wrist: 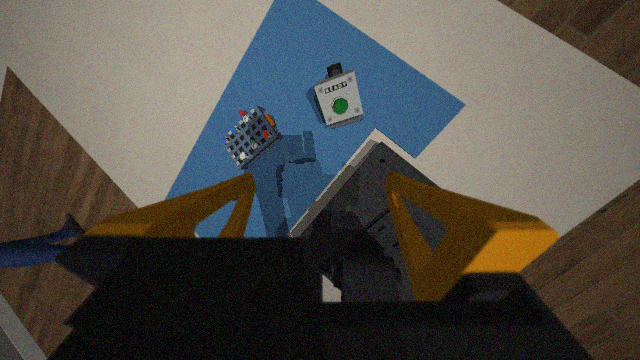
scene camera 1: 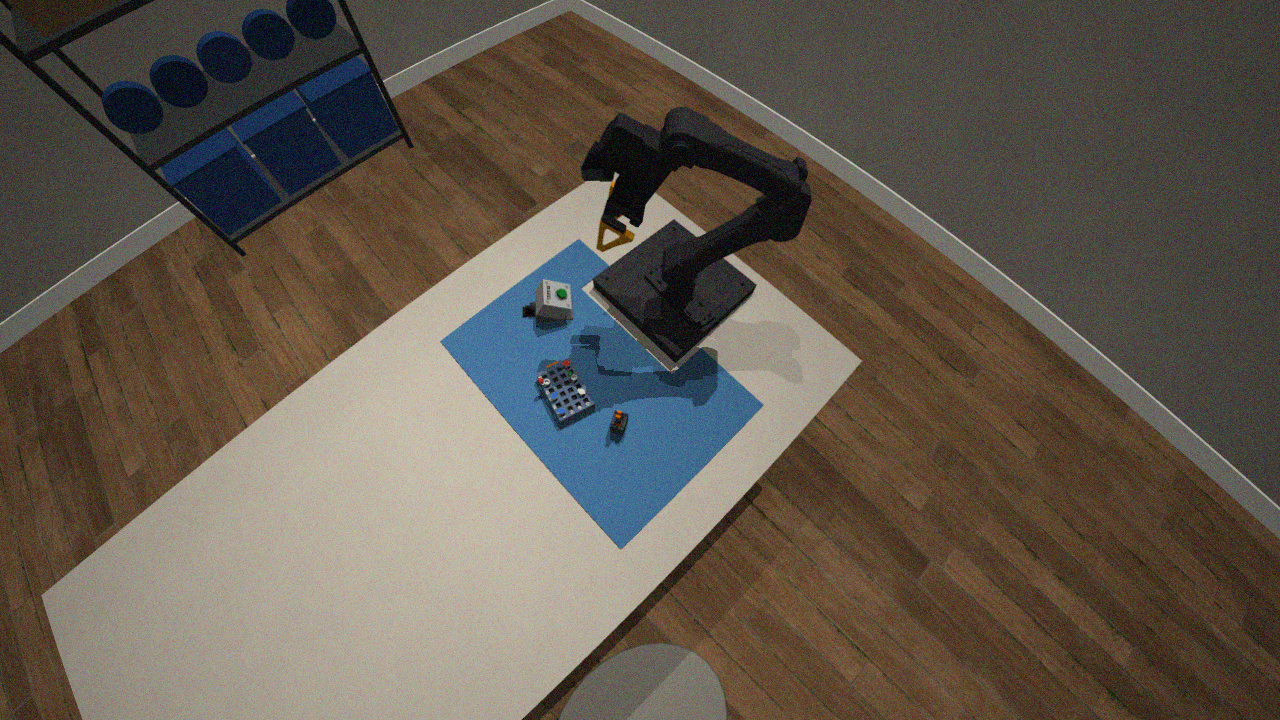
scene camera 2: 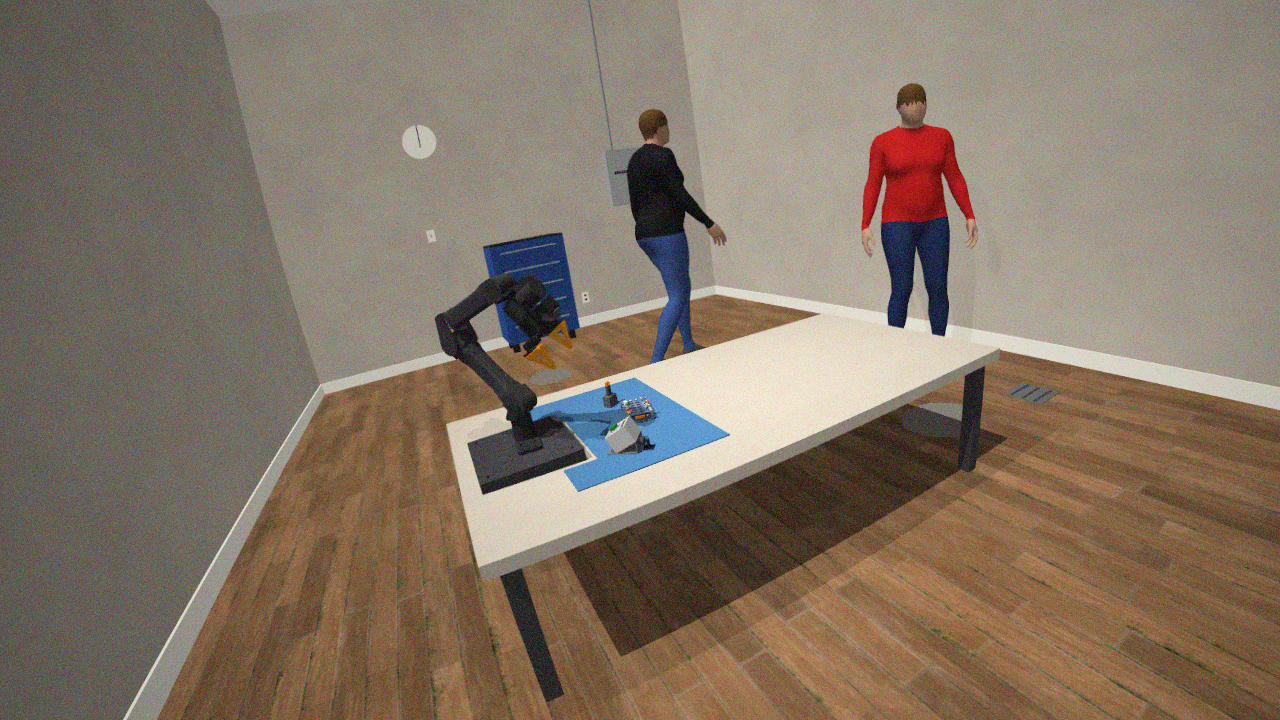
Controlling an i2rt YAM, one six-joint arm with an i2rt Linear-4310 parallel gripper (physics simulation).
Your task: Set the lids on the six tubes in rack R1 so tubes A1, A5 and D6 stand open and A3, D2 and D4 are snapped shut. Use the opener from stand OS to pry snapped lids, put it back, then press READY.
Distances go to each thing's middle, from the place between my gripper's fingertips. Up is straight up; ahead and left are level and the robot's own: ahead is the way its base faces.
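Box with green READY button [scene camera 1: 553, 301]: my hand 80 mm to the left of it, 120 mm short of it, 230 mm above it.
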